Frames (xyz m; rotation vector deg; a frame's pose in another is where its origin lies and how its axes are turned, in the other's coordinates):
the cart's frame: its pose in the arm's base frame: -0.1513 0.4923 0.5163 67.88 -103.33 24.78
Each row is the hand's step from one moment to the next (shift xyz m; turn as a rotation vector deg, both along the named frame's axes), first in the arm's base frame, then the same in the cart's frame.
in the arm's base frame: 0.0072 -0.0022 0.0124 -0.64 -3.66 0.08
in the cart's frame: 0.0106 -0.0050 -0.0086 2.13 -1.19 2.80
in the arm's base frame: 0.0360 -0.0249 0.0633 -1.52 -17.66 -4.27
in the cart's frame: 0.0614 -0.0315 -0.0340 6.23 -7.90 15.21
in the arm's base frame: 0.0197 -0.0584 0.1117 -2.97 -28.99 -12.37
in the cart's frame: 0.1219 -0.0249 -0.0283 5.83 -13.52 28.03
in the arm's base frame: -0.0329 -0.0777 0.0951 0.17 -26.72 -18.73
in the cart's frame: 0.1253 0.0082 0.0198 -1.09 -16.28 28.26
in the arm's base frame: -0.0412 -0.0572 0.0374 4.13 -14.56 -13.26
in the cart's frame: 0.0674 0.0148 0.0401 -3.65 -12.89 15.02
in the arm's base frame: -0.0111 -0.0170 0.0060 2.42 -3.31 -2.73
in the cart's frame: 0.0156 0.0025 0.0141 -0.78 -4.15 2.53
